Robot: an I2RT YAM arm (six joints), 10 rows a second.
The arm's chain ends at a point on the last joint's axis. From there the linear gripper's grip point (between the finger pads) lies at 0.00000 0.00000 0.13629 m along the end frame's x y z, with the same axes.
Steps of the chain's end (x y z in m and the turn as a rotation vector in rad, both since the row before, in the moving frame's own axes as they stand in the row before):
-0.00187 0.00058 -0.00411 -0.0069 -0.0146 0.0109
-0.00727 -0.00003 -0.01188 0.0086 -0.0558 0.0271
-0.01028 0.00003 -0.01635 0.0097 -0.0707 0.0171
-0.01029 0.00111 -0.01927 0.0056 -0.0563 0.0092
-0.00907 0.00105 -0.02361 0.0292 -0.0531 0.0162
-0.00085 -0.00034 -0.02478 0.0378 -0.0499 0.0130
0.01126 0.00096 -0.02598 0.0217 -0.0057 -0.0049
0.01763 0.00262 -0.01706 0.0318 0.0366 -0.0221
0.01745 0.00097 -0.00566 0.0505 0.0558 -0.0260
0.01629 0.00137 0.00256 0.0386 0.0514 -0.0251
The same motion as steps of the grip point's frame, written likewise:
-0.00386 0.00151 -0.00413 -0.0069 -0.0146 0.0109
-0.01485 -0.00130 -0.01210 0.0086 -0.0558 0.0271
-0.01990 -0.00137 -0.01670 0.0097 -0.0707 0.0171
-0.01796 0.00031 -0.01949 0.0056 -0.0563 0.0092
-0.01627 -0.00299 -0.02386 0.0292 -0.0531 0.0162
-0.00761 -0.00553 -0.02505 0.0378 -0.0499 0.0130
0.01048 -0.00200 -0.02601 0.0217 -0.0057 -0.0049
0.02257 -0.00177 -0.01722 0.0318 0.0366 -0.0221
0.02496 -0.00600 -0.00605 0.0505 0.0558 -0.0260
0.02322 -0.00397 0.00228 0.0386 0.0514 -0.0251

